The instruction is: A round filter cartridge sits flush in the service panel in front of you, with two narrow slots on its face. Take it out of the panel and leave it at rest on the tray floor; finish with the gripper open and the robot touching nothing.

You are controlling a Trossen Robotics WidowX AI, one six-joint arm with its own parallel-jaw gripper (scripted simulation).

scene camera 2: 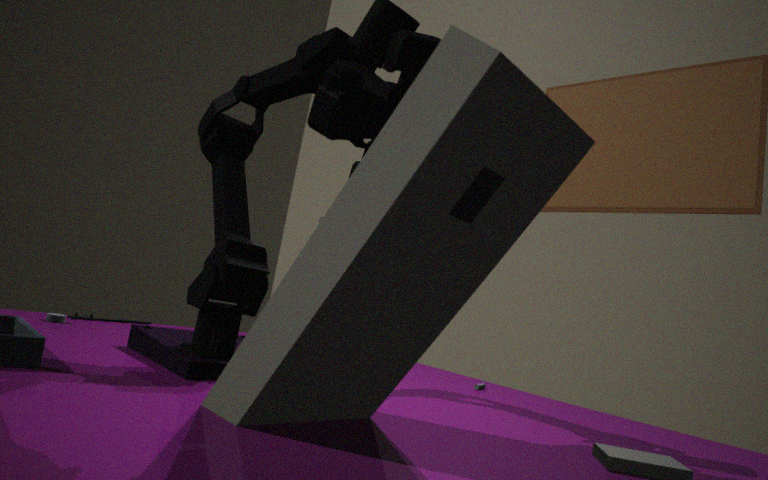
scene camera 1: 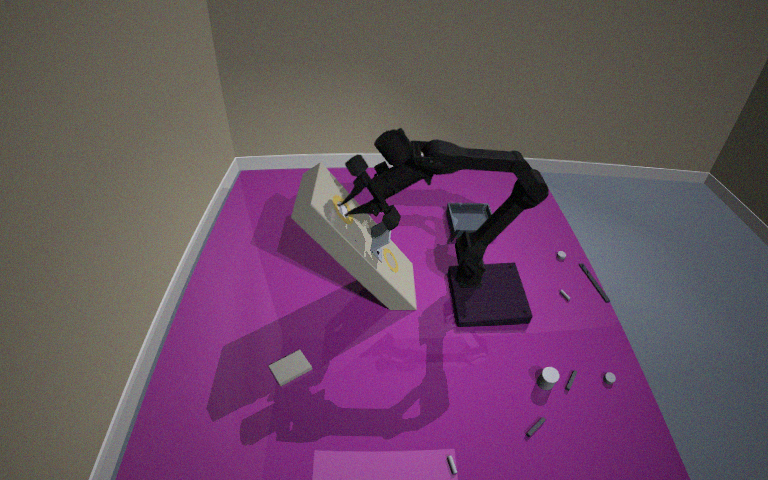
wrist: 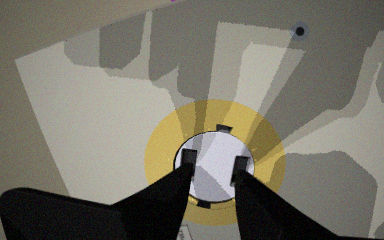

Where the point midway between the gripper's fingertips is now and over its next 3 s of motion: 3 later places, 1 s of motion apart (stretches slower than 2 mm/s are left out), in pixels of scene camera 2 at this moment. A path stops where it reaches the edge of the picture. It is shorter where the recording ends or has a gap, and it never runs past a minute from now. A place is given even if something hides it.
My gripper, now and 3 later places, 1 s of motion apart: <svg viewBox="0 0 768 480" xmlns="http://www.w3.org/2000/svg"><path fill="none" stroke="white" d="M439 163L441 164L443 166L449 170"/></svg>
